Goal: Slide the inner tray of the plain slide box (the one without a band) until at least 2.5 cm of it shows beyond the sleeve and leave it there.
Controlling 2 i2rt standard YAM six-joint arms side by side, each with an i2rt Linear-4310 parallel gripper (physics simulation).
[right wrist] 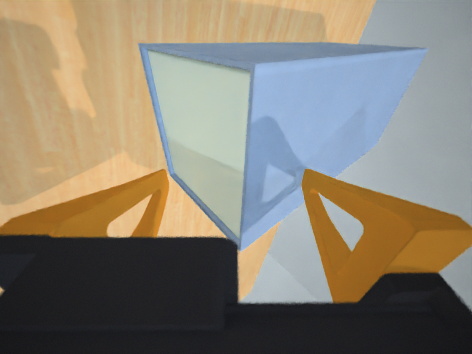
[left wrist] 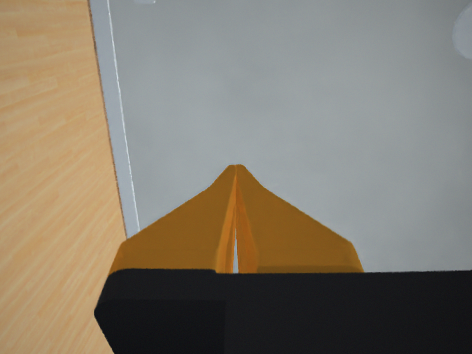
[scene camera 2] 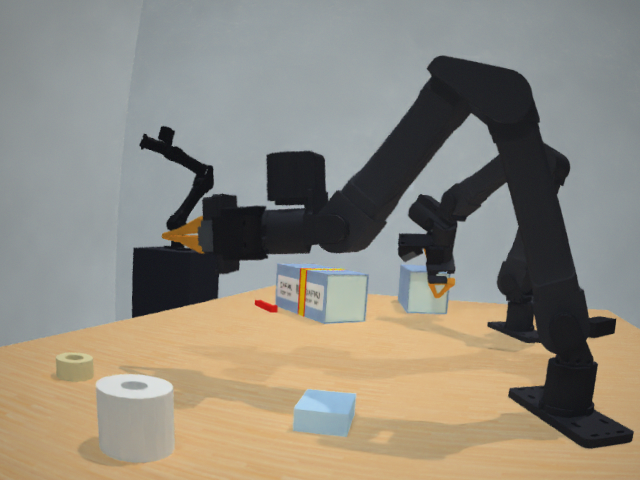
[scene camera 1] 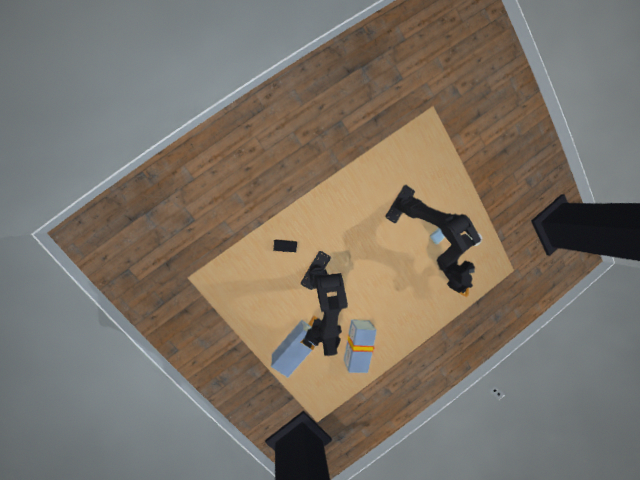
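Seen in the pictures: left gripper, fingertip midpoint: [left wrist: 235, 177] [scene camera 2: 163, 235] [scene camera 1: 467, 295]; right gripper, fingertip midpoint: [right wrist: 235, 176] [scene camera 2: 435, 283] [scene camera 1: 305, 333]; left arm's base at its link origin: [scene camera 2: 564, 416] [scene camera 1: 399, 204]; right arm's base at its link origin: [scene camera 2: 518, 333] [scene camera 1: 315, 270].
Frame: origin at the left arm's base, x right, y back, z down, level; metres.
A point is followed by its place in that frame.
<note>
The plain slide box [scene camera 1: 290, 352] {y 0.119, x 0.917, z -0.107 m} [right wrist: 325, 105] {y 0.050, x 0.855, z -0.107 m} lies on the table, a blue sleeve without a band. Its pale green inner tray [right wrist: 205, 130] {y 0.056, x 0.801, z -0.068 m} [scene camera 2: 419, 293] {y 0.049, x 0.802, z -0.051 m} fills the near sleeve opening, about flush with the rim; the far end is hidden in the right wrist view. My right gripper [scene camera 1: 308, 333] {y 0.093, x 0.811, z -0.076 m} [scene camera 2: 438, 289] {y 0.093, x 0.811, z -0.076 m} [right wrist: 235, 176] {y 0.093, x 0.811, z -0.076 m} is open at this pale end, its two fingertips apart on either side of the box's near part; contact cannot be told. My left gripper [scene camera 1: 465, 292] {y -0.496, x 0.228, z -0.181 m} [scene camera 2: 164, 236] {y -0.496, x 0.228, z -0.181 m} [left wrist: 235, 177] {y -0.496, x 0.228, z -0.181 m} is shut and empty, raised well away from both boxes.
The banded box [scene camera 1: 360, 333] {y -0.144, x 0.673, z -0.106 m} [scene camera 2: 345, 298] {y -0.168, x 0.641, z -0.054 m} lies beside the plain one, with a red bar [scene camera 2: 265, 305] {y -0.335, x 0.776, z -0.010 m} near it. A light blue block [scene camera 1: 437, 236] {y -0.276, x 0.030, z -0.025 m} [scene camera 2: 324, 413] {y -0.293, x -0.015, z -0.024 m}, a white roll [scene camera 2: 135, 426] {y -0.463, x -0.106, z -0.034 m} and a beige ring [scene camera 2: 74, 369] {y -0.588, x 0.098, z -0.016 m} stand near the left arm. A black block [scene camera 1: 285, 245] {y 0.402, x 0.485, z -0.034 m} lies near the right arm's base.
</note>
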